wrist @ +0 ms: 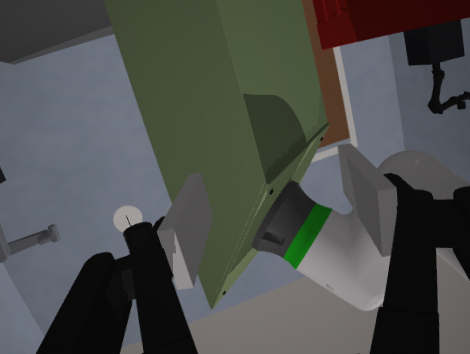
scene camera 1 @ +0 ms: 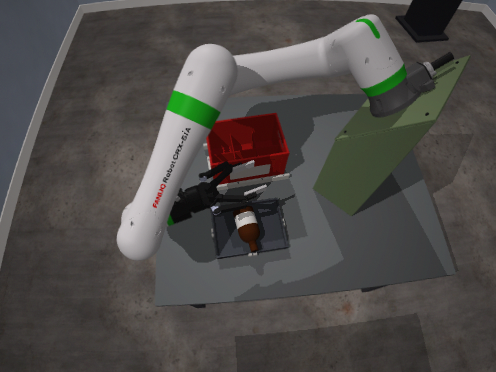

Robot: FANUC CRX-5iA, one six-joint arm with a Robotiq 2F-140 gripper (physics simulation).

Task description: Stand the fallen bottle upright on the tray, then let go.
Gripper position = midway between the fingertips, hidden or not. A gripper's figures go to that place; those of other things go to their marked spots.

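Scene:
The gripper [scene camera 1: 259,175] is 89 cm from the lens, while a brown bottle [scene camera 1: 247,226] is 99 cm from the lens. The gripper is nearer to the lens than the brown bottle.

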